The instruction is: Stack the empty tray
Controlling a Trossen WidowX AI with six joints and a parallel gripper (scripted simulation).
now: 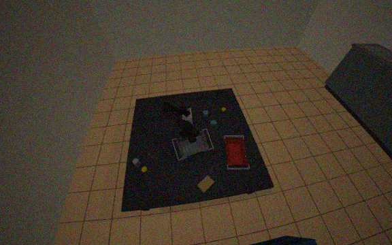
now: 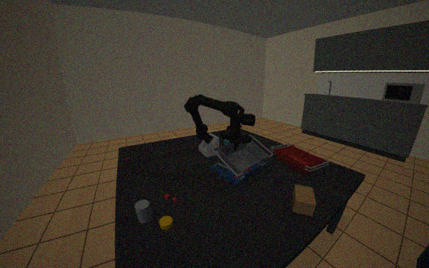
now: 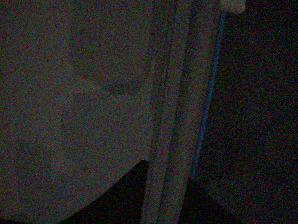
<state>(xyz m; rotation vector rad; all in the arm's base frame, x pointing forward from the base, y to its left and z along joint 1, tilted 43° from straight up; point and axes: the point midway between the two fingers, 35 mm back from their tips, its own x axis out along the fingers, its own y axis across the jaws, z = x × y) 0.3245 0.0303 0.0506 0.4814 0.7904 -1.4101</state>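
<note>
My gripper tip is now 80 mm short of the grey tray and 20 mm to the right of it. Also, from my gripper tip: white disc 520 mm to the right, 130 mm ahead, 100 mm below; tan box 410 mm ahead, 100 mm below, 70 mm to the left.
</note>
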